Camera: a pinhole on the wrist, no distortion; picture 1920 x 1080 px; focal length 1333.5 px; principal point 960.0 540.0 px. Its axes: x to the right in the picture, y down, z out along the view. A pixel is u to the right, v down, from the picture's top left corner.
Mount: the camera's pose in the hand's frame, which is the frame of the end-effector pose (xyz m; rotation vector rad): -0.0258 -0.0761 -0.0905 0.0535 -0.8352 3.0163
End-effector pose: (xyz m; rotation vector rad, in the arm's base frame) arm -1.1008 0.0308 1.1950 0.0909 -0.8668 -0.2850
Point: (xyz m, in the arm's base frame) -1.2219 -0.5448 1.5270
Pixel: 131 955
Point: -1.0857 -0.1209 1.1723
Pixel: 67 977
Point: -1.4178 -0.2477 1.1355
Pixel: 1465 849
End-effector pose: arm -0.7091 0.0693 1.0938 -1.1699 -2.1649 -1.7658
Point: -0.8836 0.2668 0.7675
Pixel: 764 823
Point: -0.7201 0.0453 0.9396
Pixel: 1651 407
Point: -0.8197 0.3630 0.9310
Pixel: 432 214
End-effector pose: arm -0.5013 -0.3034 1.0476 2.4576 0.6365 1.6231
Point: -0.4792 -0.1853 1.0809
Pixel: outside the picture
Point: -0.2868 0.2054 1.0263
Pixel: 197 805
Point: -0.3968 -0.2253 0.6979
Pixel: 1841 130
